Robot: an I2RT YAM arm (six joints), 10 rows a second.
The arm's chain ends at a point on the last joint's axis. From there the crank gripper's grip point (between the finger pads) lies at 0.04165 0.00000 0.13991 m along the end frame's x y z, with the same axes.
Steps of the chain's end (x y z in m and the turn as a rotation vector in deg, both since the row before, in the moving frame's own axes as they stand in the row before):
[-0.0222 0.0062 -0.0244 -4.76 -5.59 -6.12]
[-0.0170 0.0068 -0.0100 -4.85 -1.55 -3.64]
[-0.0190 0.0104 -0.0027 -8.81 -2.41 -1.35]
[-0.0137 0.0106 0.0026 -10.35 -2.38 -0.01]
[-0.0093 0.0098 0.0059 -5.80 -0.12 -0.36]
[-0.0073 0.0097 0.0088 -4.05 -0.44 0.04]
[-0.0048 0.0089 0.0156 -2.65 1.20 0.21]
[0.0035 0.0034 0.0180 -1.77 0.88 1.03]
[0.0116 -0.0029 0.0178 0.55 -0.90 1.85]
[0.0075 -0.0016 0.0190 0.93 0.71 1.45]
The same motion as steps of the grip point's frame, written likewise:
[-0.0356 0.0142 -0.0213 -4.76 -5.59 -6.12]
[-0.0205 0.0161 -0.0093 -4.85 -1.55 -3.64]
[-0.0247 0.0310 -0.0027 -8.81 -2.41 -1.35]
[-0.0195 0.0359 0.0019 -10.35 -2.38 -0.01]
[-0.0095 0.0237 0.0053 -5.80 -0.12 -0.36]
[-0.0084 0.0196 0.0088 -4.05 -0.44 0.04]
[-0.0019 0.0155 0.0145 -2.65 1.20 0.21]
[0.0056 0.0085 0.0173 -1.77 0.88 1.03]
[0.0094 -0.0029 0.0184 0.55 -0.90 1.85]
[0.0092 -0.0028 0.0185 0.93 0.71 1.45]

